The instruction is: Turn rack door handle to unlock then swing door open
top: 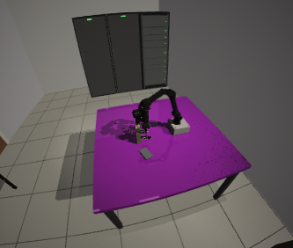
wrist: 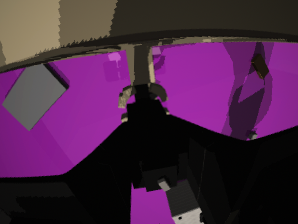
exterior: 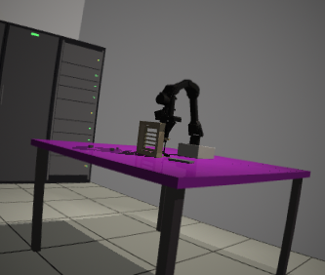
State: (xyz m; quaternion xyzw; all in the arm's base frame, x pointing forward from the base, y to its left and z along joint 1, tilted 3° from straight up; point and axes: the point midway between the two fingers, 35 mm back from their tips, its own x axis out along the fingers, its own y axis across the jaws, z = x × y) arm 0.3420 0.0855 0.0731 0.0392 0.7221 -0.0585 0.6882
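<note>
The black upright handle is 10 mm behind my gripper tip and 20 mm below it. The rest, counted from my gripper tip: flat grey slab: 40 mm ahead, 180 mm to the left, 130 mm below.
</note>
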